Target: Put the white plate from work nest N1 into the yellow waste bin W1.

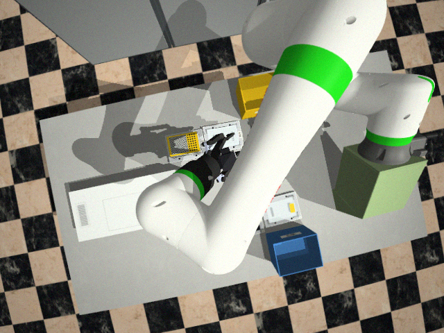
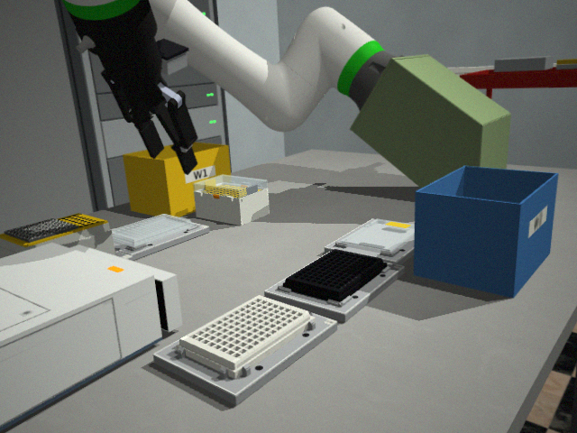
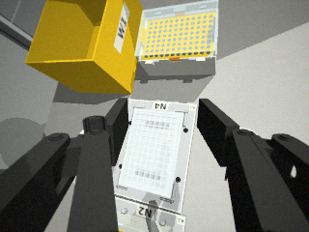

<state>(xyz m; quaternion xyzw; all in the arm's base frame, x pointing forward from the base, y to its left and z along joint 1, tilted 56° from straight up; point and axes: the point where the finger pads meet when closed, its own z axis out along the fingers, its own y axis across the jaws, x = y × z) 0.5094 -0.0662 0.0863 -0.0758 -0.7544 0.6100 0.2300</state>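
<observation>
Now: the white plate 330 mm to the left of my hand, 170 mm ahead of it and 140 mm below it. The rest, counted from my hand: yellow-grey rack: 170 mm ahead, 110 mm below, 60 mm to the right; clear plate: 150 mm below, 60 mm to the right, 20 mm ahead; yellow waste bin W1: 200 mm to the right, 160 mm behind, 130 mm below.
</observation>
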